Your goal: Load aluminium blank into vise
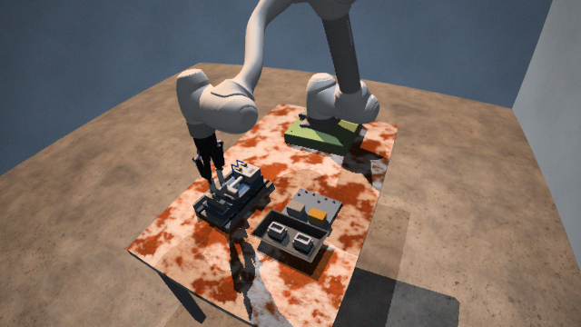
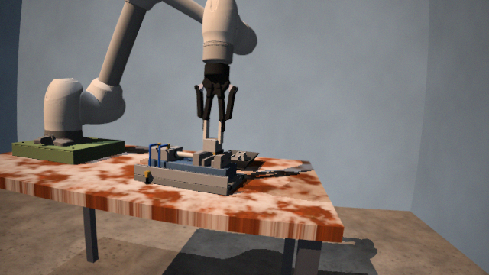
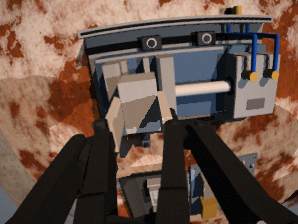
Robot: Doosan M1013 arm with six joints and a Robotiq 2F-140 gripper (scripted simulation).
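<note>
My gripper is now 90 mm past the piston rod, 80 mm above it and 10 mm to the right of it. From my hand the other things lie so: infeed plate (320 mm to the left, 160 mm below, 140 mm behind); then vise (120 mm below, 70 mm behind, 10 mm to the left); then aluminium blank (270 mm to the left, 130 mm below, 100 mm behind).
</note>
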